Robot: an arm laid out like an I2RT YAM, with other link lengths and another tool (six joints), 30 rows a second.
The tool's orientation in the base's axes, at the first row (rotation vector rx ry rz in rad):
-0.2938 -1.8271 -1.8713
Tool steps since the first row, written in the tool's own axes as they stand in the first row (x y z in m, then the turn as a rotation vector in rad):
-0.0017 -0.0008 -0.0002 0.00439 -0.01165 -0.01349
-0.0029 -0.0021 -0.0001 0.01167 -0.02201 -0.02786
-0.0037 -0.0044 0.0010 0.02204 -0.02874 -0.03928
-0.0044 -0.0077 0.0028 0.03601 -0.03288 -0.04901
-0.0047 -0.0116 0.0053 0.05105 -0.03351 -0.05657
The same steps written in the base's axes. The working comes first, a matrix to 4 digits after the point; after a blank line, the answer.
The tool's axes in the first row as the columns of a matrix, in the base's axes (used below as rounded here):
-0.8495 0.4921 -0.1901
-0.2018 0.0298 0.9790
0.4874 0.8700 0.0740

0.0011 0.0001 -0.0015 -0.00690 -0.01444 -0.00899
0.0014 0.0004 -0.0032 -0.01545 -0.03029 -0.01552
0.0008 0.0016 -0.0056 -0.02540 -0.04376 -0.01717
-0.0006 0.0034 -0.0086 -0.03745 -0.05623 -0.01468
-0.0027 0.0058 -0.0120 -0.04910 -0.06668 -0.00846

